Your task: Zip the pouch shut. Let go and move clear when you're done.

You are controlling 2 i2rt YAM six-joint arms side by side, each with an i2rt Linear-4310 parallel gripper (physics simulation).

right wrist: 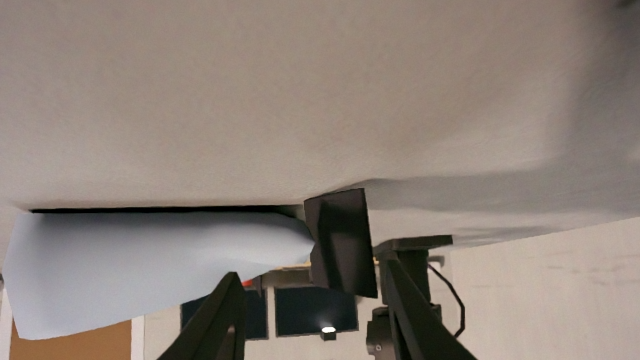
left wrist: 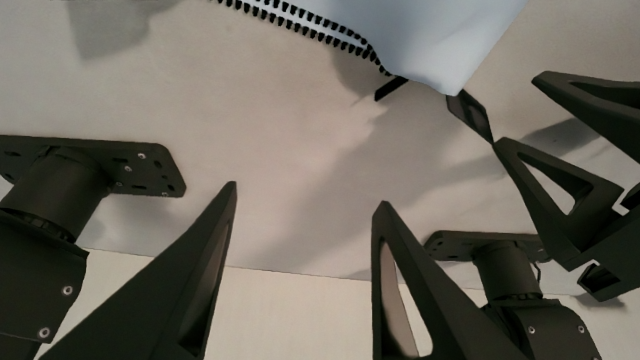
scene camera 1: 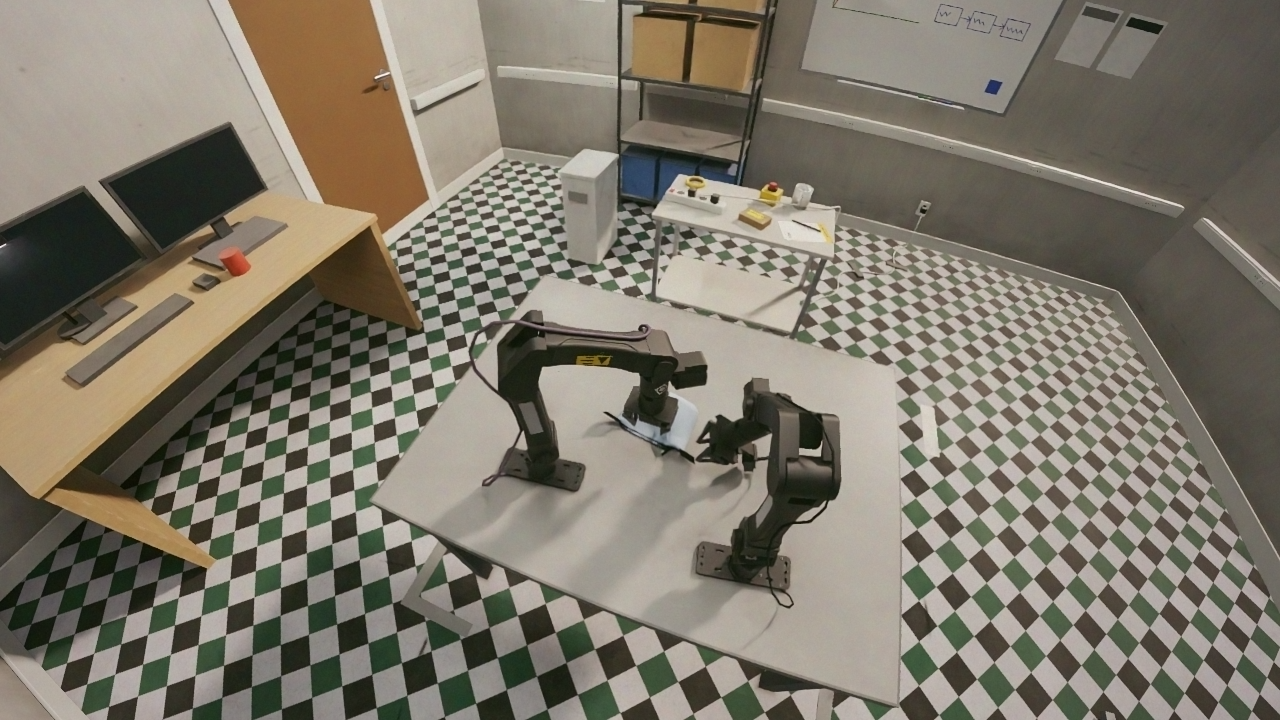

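Note:
The light-blue pouch (scene camera 1: 684, 419) (left wrist: 440, 42) (right wrist: 145, 250) lies on the table. In the left wrist view its black zipper teeth (left wrist: 310, 26) run in two rows with a gap, meeting near the right end beside a small black pull (left wrist: 391, 88). A dark end tab (left wrist: 469, 114) (right wrist: 342, 242) sticks out at that end. My left gripper (left wrist: 309, 199) is open and empty, pointing down; in scene camera 1 its arm covers part of the pouch. My right gripper (scene camera 1: 701, 443) (left wrist: 515, 112) (right wrist: 313, 277) is open, its fingertips close to the end tab, which shows between them in its wrist view.
Both arms stand on the large grey table (scene camera 1: 626, 573). Their bases show in the left wrist view. Behind stand a small white side table (scene camera 1: 716, 214), a white cabinet (scene camera 1: 590, 210) and a shelf rack (scene camera 1: 619, 107). A wooden desk (scene camera 1: 313, 237) with monitors stands at the left.

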